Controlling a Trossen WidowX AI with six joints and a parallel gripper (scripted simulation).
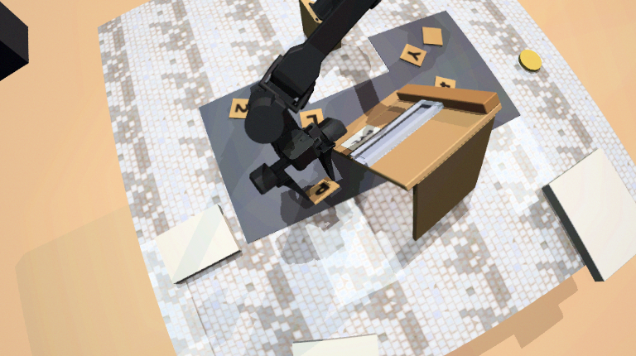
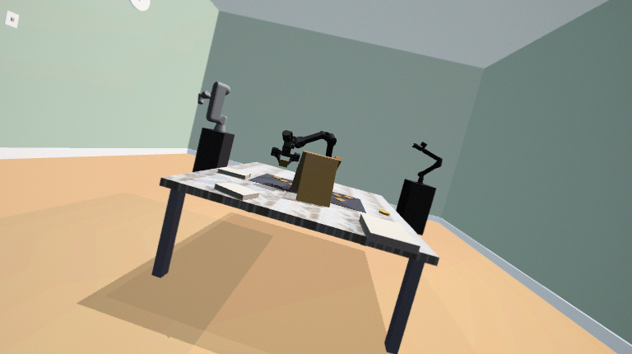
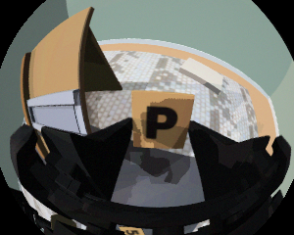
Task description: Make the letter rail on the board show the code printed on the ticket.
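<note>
Now: gripper tip 130 mm to the right of the white ticket, 80 mm past it and 70 mm above it. From my gripper tip the other things lie so: L tile (200 mm behind, 160 mm below, 70 mm to the left); P tile (right at my gripper tip); dark mat (220 mm behind, 200 mm to the left, 160 mm below).
</note>
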